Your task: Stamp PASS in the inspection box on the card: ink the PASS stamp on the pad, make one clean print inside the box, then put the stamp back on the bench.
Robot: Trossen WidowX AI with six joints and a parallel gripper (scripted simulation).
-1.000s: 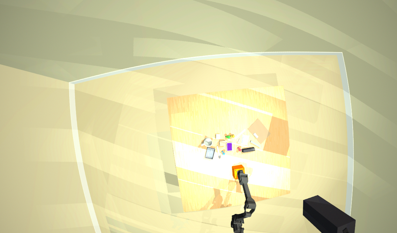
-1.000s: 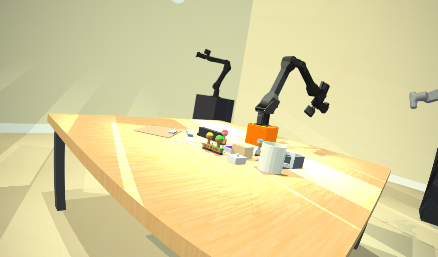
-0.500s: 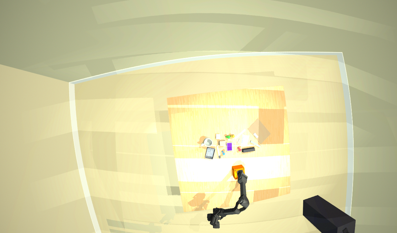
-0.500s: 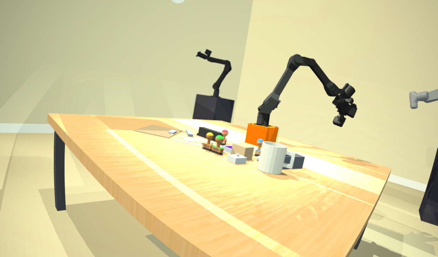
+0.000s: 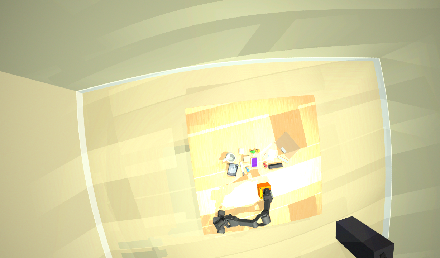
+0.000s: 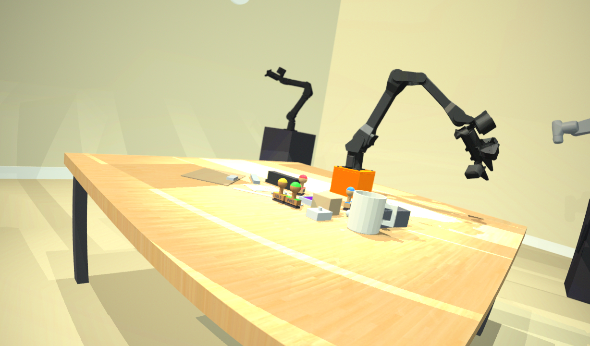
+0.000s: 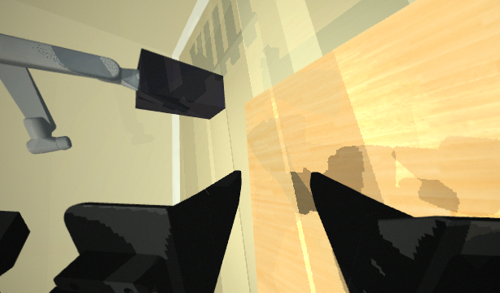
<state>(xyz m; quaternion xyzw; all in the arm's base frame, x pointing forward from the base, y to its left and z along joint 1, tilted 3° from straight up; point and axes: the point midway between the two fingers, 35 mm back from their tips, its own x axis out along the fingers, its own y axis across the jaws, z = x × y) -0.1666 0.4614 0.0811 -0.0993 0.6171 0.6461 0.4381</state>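
Right now my gripper tip is 57 cm short of the green-knobbed PASS stamp, 41 cm to the left of it and 16 cm above it. From my gripper tip the other things lie so: white mug (55 cm ahead, 19 cm to the right, 14 cm below); marker (40 cm ahead, 30 cm to the right, 17 cm below); blue stamp (41 cm ahead, 34 cm to the right, 16 cm below).
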